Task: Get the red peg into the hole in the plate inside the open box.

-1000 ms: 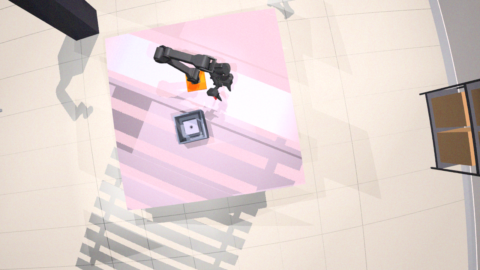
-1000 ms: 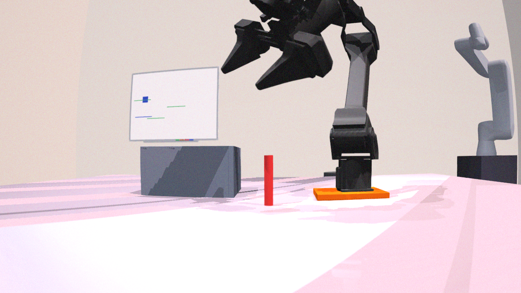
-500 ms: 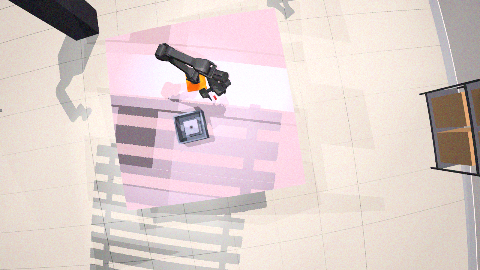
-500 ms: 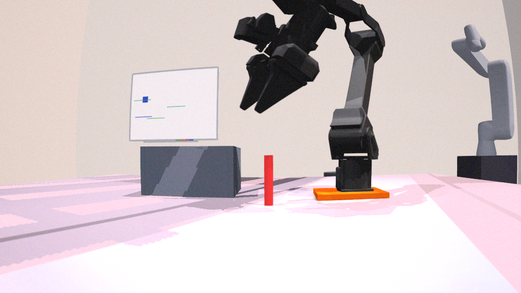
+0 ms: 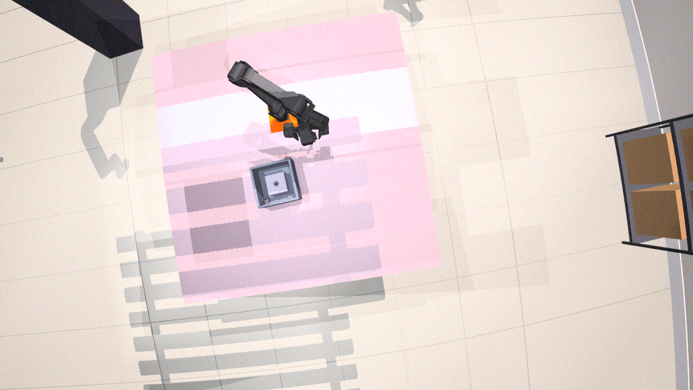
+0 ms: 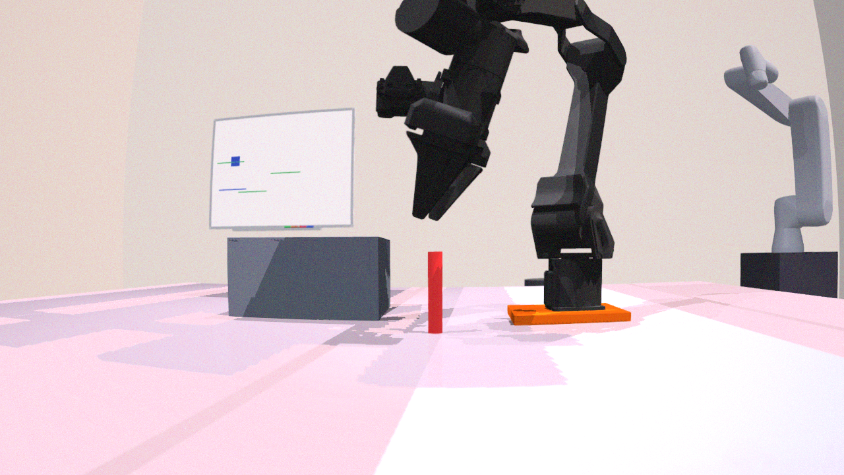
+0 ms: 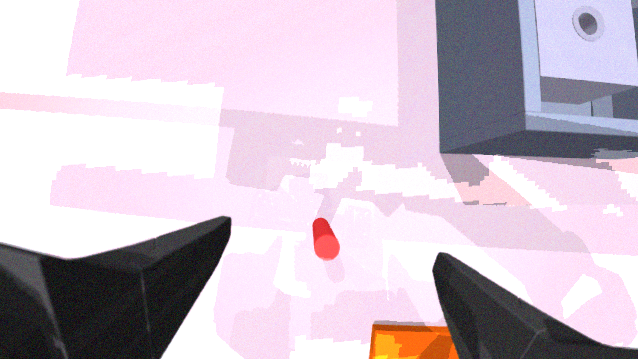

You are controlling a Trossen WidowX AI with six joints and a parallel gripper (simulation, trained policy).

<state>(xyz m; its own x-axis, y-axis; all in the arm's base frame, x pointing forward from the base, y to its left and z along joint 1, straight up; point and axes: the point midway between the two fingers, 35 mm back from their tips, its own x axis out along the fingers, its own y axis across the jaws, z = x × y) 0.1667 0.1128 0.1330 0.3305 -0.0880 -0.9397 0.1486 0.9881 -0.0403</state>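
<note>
My gripper tip is now 7 cm above the red peg and 1 cm past it. The rest, counted from my gripper tip: plate: 20 cm to the right, 15 cm ahead, 7 cm below; grey box: 20 cm to the right, 15 cm ahead, 9 cm below.
</note>
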